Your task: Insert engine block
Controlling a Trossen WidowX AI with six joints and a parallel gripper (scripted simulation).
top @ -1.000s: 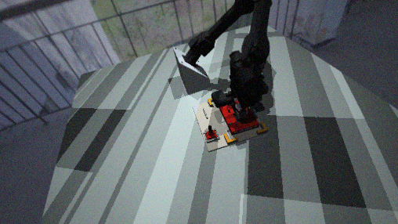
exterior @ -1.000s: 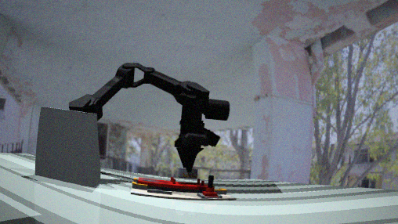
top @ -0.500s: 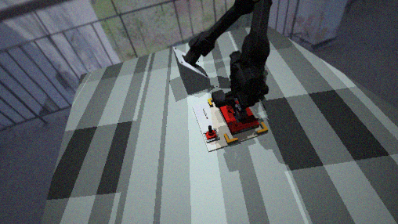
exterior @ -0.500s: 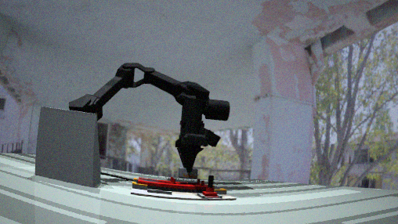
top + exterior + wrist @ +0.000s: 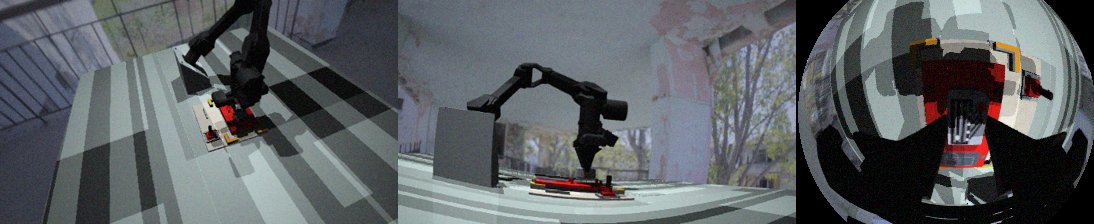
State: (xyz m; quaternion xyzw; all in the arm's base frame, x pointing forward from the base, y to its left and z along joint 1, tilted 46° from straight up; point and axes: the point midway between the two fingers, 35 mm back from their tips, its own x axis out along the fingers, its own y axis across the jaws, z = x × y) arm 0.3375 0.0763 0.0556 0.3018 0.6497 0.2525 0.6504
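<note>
Now: the engine block 10 mm below my gripper tip. Round my gripper tip: black post: 30 mm ahead, 130 mm to the right, 30 mm below; then light baseplate: 30 mm behind, 30 mm to the right, 50 mm below.
</note>
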